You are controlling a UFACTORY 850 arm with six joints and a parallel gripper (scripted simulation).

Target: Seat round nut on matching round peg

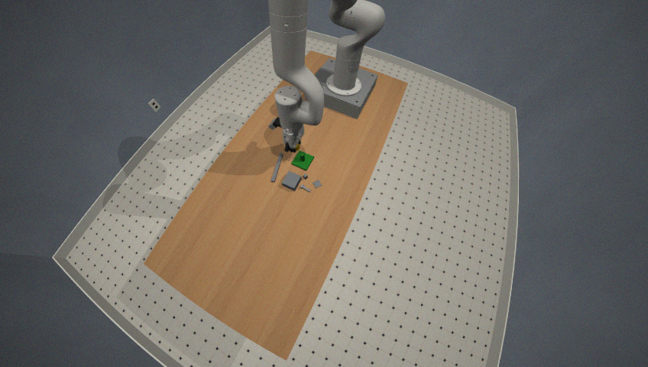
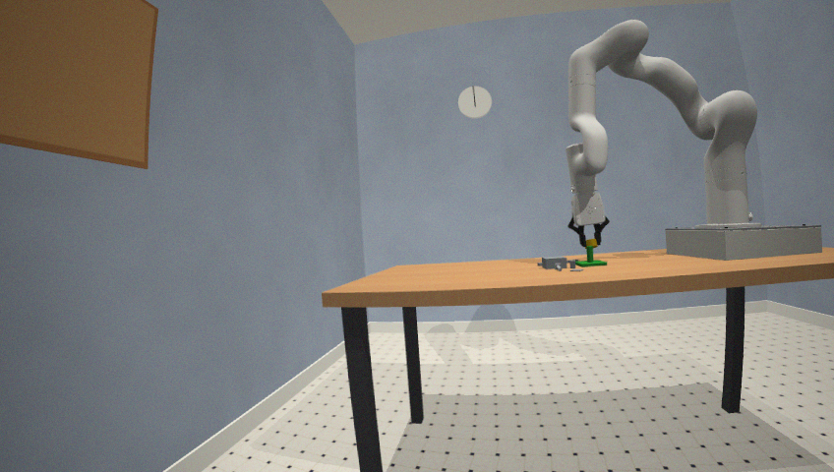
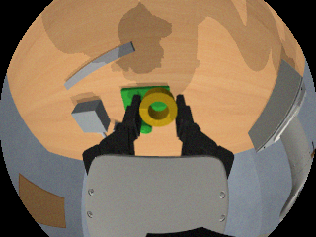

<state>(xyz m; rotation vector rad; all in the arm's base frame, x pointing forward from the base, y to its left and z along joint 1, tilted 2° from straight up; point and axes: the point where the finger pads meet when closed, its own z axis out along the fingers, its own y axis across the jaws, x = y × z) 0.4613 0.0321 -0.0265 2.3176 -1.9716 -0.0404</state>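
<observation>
Now: hand 11 cm short of the long grey bar, 3 cm to the left of it and 7 cm above it. The rest, counted from my hand: grey block 13 cm ahead, 8 cm to the left, 6 cm below; small grey bolt 12 cm ahead, 14 cm to the left, 7 cm below; small grey plate 7 cm ahead, 17 cm to the left, 8 cm below.
</observation>
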